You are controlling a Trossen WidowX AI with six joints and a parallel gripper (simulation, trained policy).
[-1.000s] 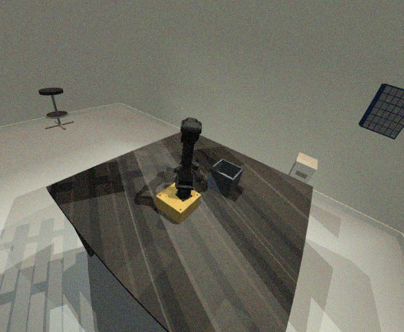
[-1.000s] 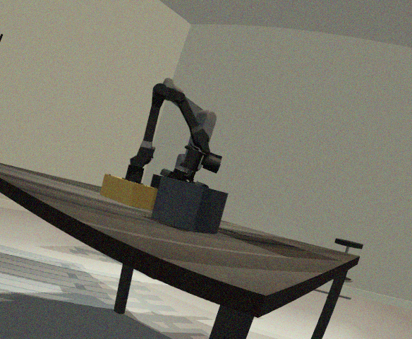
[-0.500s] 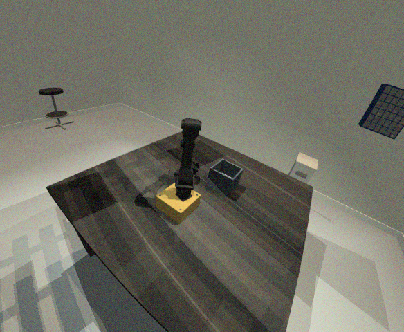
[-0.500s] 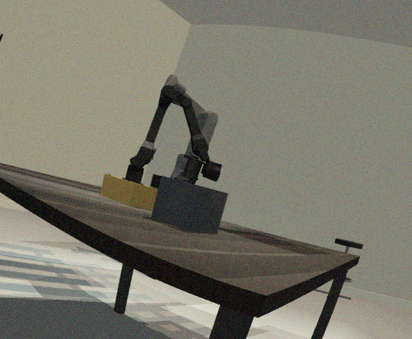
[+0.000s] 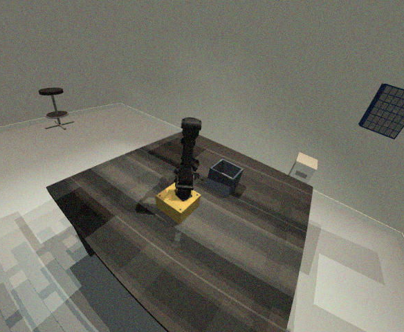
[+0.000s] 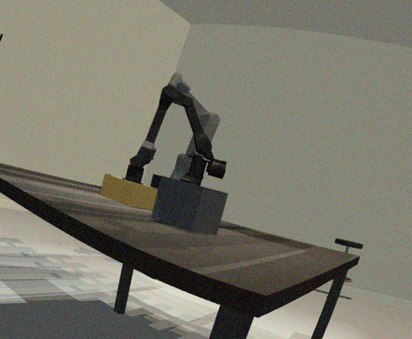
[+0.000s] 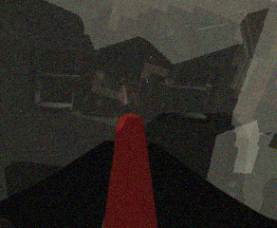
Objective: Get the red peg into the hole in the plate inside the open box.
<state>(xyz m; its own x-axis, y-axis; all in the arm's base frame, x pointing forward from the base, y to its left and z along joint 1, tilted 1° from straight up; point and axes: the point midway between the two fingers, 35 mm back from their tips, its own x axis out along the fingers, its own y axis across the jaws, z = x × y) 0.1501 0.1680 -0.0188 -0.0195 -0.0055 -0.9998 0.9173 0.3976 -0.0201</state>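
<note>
The light plate lies 18 cm to the right of my gripper tip, 18 cm ahead of it and 2 cm above it. From my gripper tip the other things lie so: red peg: 2 cm above.
</note>
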